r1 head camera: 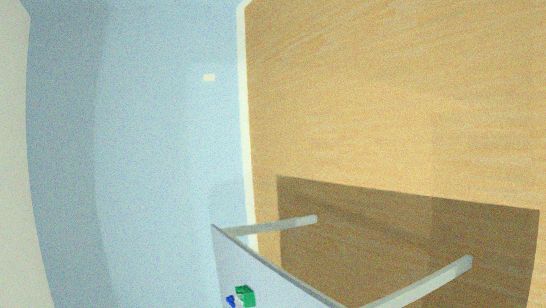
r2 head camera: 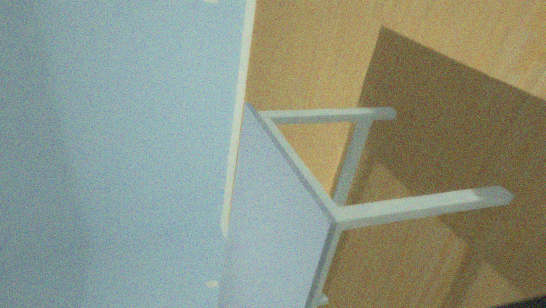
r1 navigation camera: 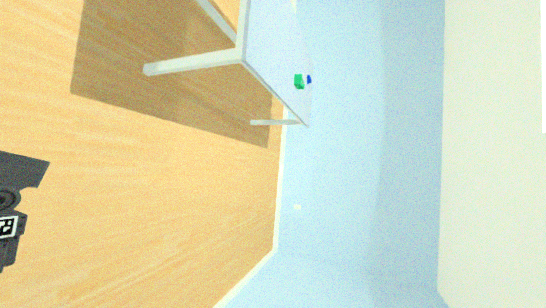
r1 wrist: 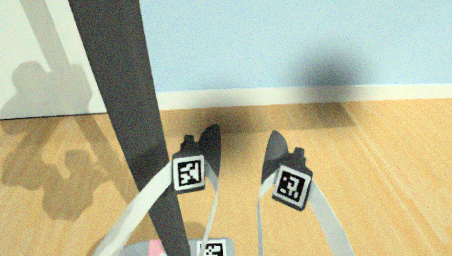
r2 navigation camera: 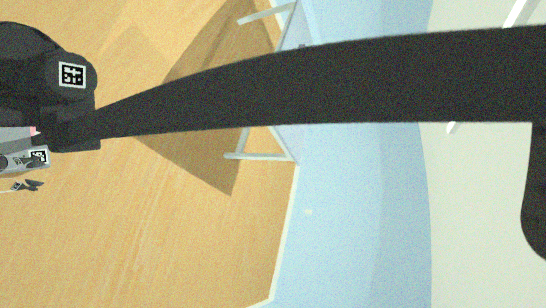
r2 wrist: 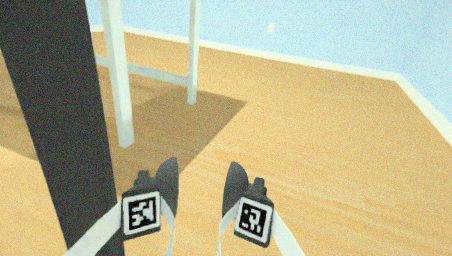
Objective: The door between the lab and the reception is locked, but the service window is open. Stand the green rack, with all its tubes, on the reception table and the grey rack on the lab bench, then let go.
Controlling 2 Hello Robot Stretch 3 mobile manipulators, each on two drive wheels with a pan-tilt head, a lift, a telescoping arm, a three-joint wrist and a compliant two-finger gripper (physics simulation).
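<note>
A small green rack (r1 head camera: pixel 245 296) (r1 navigation camera: pixel 299 81) stands on a pale table (r1 head camera: pixel 232 257) (r1 navigation camera: pixel 267 37) against the wall in r1's head and navigation views. Blue-capped tubes (r1 head camera: pixel 230 301) (r1 navigation camera: pixel 308 79) stick up from it; their number is unclear. r1's gripper (r1 wrist: pixel 243 142) is open and empty above the floor, away from the rack. In r2's head view another pale table (r2 head camera: pixel 280 210) stands by the wall. A small dark-grey thing (r2 navigation camera: pixel 301 46) shows on it in r2's navigation view, partly hidden by the mast; it may be the grey rack. r2's gripper (r2 wrist: pixel 201 175) is open and empty above the floor.
White legs (r1 head camera: pixel 425 285) (r1 navigation camera: pixel 192 61) (r2 head camera: pixel 425 204) (r2 wrist: pixel 120 90) stand out below the tables. A dark mast (r2 navigation camera: pixel 300 85) crosses r2's navigation view. In r1's wrist view a white door panel (r1 wrist: pixel 30 90) is at the left and a wall (r1 wrist: pixel 250 45) is ahead.
</note>
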